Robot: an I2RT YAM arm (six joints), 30 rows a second.
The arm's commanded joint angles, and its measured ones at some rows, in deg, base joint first. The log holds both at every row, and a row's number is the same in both.
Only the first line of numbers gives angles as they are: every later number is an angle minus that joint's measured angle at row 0.
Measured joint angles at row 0:
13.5 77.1 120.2 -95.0 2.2 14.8
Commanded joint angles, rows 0 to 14:
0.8 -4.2 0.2 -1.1 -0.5 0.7
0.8 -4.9 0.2 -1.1 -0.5 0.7
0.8 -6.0 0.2 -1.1 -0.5 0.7
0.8 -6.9 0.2 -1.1 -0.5 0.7
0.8 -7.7 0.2 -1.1 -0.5 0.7
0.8 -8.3 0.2 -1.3 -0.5 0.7
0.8 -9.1 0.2 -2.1 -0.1 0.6
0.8 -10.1 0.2 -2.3 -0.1 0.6
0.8 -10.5 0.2 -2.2 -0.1 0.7
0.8 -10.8 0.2 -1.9 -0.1 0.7
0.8 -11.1 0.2 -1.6 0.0 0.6
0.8 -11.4 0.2 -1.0 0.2 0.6
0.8 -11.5 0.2 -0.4 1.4 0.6
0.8 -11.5 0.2 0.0 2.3 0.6
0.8 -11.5 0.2 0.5 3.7 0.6
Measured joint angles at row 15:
0.4 -11.4 0.0 -0.7 0.3 0.2
